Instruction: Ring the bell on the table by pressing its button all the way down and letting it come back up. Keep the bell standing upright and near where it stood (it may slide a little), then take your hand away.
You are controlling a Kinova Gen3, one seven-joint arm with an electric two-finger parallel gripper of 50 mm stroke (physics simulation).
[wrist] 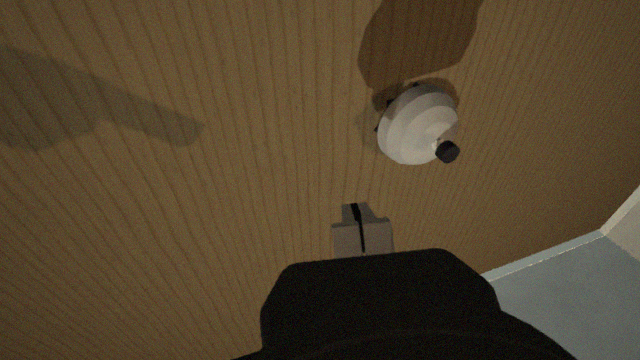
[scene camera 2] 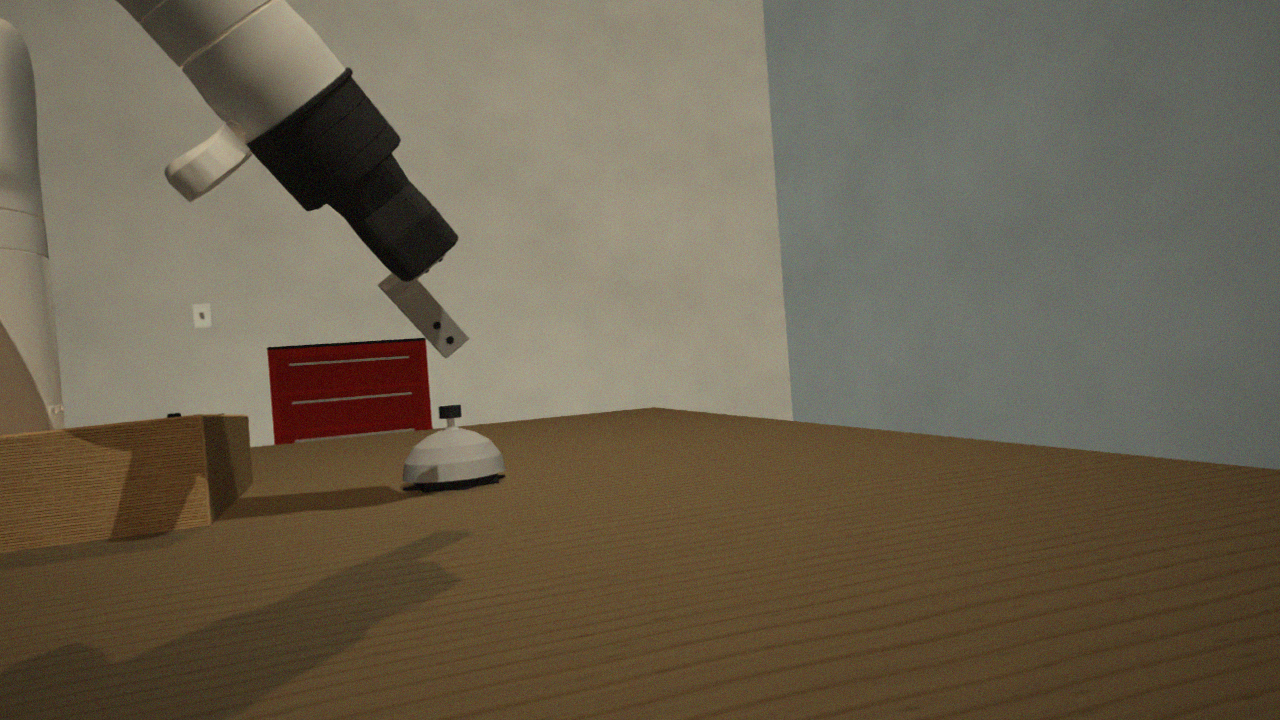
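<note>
The bell has a pale grey dome on a dark base and stands upright on the wooden table. Its black button stands up on a short stem above the dome. My gripper is shut and empty, its fingertips together. In the scene view the slanted fingertips are above the button, apart from it. In the wrist view the bell lies above and to the right of the fingertips.
A wooden block lies on the table at the left in the scene view, left of the bell. A red drawer cabinet stands behind the table against the pale wall. Arm shadows fall on the table.
</note>
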